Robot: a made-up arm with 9 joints. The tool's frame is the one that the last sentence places. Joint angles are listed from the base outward.
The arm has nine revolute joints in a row. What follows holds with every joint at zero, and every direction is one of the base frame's.
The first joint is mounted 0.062 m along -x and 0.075 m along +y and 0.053 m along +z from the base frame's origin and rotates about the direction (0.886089, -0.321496, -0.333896).
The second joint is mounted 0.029 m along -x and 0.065 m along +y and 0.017 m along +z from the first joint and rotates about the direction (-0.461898, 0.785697, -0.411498).
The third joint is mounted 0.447 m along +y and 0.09 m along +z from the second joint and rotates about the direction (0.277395, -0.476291, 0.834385).
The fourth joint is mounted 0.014 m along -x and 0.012 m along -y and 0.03 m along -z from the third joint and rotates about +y.
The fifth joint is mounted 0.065 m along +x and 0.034 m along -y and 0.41 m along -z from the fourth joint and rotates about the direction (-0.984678, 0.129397, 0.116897).
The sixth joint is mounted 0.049 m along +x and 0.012 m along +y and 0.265 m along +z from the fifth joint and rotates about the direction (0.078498, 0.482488, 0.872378).
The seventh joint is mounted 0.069 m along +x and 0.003 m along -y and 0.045 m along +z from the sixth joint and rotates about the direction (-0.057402, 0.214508, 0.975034).
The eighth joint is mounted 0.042 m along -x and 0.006 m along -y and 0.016 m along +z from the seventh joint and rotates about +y.
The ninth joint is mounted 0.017 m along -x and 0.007 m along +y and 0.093 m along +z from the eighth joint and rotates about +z.
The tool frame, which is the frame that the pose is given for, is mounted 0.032 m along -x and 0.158 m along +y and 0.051 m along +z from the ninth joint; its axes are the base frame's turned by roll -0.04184, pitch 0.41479 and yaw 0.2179 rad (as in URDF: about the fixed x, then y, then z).
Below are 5 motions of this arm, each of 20 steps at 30 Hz.
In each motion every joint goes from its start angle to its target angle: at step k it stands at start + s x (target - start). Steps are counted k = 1, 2, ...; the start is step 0. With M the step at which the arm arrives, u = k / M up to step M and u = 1 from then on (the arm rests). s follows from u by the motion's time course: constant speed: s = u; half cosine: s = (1 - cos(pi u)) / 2; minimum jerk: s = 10 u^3 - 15 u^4 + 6 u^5.
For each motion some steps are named. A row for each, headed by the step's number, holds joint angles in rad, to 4 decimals.
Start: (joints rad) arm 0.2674 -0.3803 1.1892 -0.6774 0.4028 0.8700 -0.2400 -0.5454 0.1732
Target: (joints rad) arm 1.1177 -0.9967 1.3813 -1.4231 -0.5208 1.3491 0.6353 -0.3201 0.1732
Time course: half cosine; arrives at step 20
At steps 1, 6, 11, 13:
1: 0.2726 -0.3841 1.1904 -0.6820 0.3971 0.8729 -0.2346 -0.5440 0.1732
6: 0.4427 -0.5073 1.2288 -0.8311 0.2124 0.9687 -0.0596 -0.4990 0.1732
11: 0.7591 -0.7367 1.3003 -1.1086 -0.1312 1.1470 0.2661 -0.4151 0.1732
13: 0.8856 -0.8284 1.3289 -1.2195 -0.2687 1.2183 0.3963 -0.3816 0.1732

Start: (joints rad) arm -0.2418 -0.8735 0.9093 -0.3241 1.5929 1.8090 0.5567 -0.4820 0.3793
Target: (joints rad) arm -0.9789 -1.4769 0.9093 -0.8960 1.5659 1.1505 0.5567 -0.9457 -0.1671
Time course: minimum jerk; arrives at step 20
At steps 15, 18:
15: -0.9026 -1.4144 0.9093 -0.8368 1.5687 1.2187 0.5567 -0.8977 -0.1105
18: -0.9726 -1.4717 0.9093 -0.8911 1.5661 1.1561 0.5567 -0.9417 -0.1624

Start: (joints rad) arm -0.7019 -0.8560 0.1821 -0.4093 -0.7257 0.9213 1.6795 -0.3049 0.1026
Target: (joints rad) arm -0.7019 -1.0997 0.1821 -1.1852 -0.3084 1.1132 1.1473 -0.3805 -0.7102
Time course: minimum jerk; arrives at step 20
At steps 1, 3, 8, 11, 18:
1: -0.7019 -0.8563 0.1821 -0.4102 -0.7252 0.9215 1.6789 -0.3050 0.1017
3: -0.7019 -0.8625 0.1821 -0.4299 -0.7146 0.9264 1.6653 -0.3069 0.0810
8: -0.7019 -0.9334 0.1821 -0.6556 -0.5932 0.9822 1.5106 -0.3289 -0.1554
11: -0.7019 -1.0005 0.1821 -0.8695 -0.4782 1.0351 1.3638 -0.3497 -0.3795
18: -0.7019 -1.0976 0.1821 -1.1786 -0.3120 1.1116 1.1519 -0.3799 -0.7032

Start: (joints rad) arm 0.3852 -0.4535 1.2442 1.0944 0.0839 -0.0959 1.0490 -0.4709 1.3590
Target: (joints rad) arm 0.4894 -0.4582 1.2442 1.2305 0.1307 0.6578 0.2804 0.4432 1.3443
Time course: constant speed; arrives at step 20
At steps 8, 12, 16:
8: 0.4269 -0.4554 1.2442 1.1488 0.1026 0.2056 0.7416 -0.1053 1.3531
12: 0.4477 -0.4563 1.2442 1.1761 0.1120 0.3563 0.5878 0.0776 1.3502
16: 0.4686 -0.4573 1.2442 1.2033 0.1213 0.5071 0.4341 0.2604 1.3472

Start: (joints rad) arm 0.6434 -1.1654 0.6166 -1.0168 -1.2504 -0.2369 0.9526 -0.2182 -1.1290
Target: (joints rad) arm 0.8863 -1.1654 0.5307 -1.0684 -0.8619 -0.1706 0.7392 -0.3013 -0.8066
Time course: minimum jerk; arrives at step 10
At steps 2, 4, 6, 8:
2: 0.6575 -1.1654 0.6116 -1.0198 -1.2279 -0.2331 0.9402 -0.2230 -1.1103
4: 0.7205 -1.1654 0.5893 -1.0332 -1.1271 -0.2159 0.8849 -0.2446 -1.0267
6: 0.8092 -1.1654 0.5580 -1.0520 -0.9852 -0.1916 0.8069 -0.2749 -0.9089
8: 0.8722 -1.1654 0.5357 -1.0654 -0.8844 -0.1744 0.7516 -0.2965 -0.8253

